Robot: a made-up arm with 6 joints.
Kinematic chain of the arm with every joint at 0, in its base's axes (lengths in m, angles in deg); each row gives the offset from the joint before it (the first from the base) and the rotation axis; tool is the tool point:
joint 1: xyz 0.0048 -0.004 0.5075 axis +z
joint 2: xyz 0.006 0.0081 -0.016 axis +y
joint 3: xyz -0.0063 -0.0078 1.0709 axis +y
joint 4: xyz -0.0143 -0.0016 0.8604 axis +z
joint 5: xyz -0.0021 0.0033 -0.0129 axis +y
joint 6: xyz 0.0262 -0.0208 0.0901 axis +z
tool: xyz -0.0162 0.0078 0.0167
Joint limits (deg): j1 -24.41..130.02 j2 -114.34..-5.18 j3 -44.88..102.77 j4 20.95..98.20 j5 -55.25..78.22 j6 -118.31..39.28
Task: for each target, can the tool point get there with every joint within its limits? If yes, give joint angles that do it. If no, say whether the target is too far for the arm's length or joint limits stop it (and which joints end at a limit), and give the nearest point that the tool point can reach.
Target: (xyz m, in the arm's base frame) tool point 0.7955 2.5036 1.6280
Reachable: no: too far | nearest point 0.2648 0.8207 1.5823 | short by 1.765 m
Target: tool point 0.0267 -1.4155 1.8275
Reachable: yes | joints 89.78 -31.57 -31.67 80.30 -16.02 21.94
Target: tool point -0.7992 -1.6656 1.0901
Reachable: yes | joints 65.61 -57.68 -29.77 88.99 18.95 -28.78
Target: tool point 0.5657 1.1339 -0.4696
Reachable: no: joint limits stop it (at a limit: joint 1, joint 2, joint 3, joint 4, joint 5) | nearest point -1.0780 0.6068 -0.7414 | short by 1.747 m
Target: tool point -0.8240 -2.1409 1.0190
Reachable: no: too far | nearest point -0.7095 -1.8457 0.9463 | short by 0.325 m
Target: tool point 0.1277 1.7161 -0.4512
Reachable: no: joint limits stop it (at a limit: joint 1, joint 2, joint 3, joint 4, joint 5, joint 6) | nearest point -1.0789 0.6079 -0.7393 | short by 1.663 m
